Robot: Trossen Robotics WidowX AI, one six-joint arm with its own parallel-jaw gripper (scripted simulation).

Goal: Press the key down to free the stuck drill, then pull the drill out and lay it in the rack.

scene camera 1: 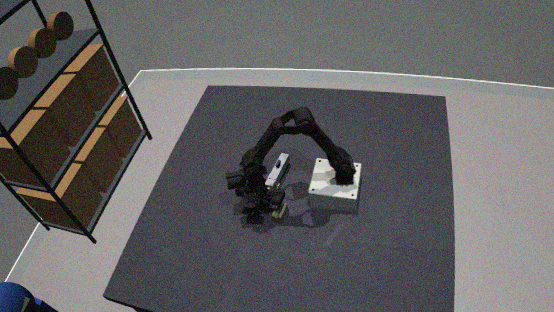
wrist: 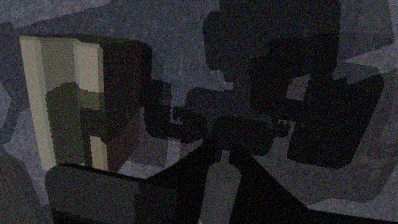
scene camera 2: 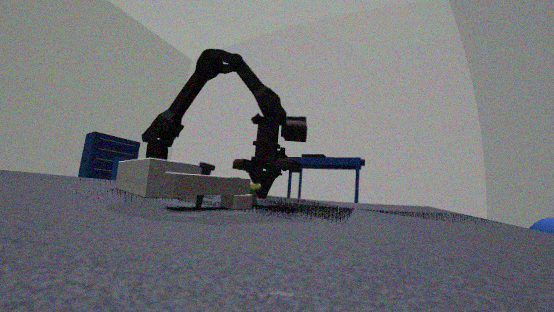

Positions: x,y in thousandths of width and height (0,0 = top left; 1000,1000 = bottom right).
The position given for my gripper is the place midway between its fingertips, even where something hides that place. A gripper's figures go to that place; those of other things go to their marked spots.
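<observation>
My gripper (wrist: 562,667) is 0.12 m from the lens. I also see a tan block (wrist: 212,404), and this block is 0.10 m from the lens.
</observation>
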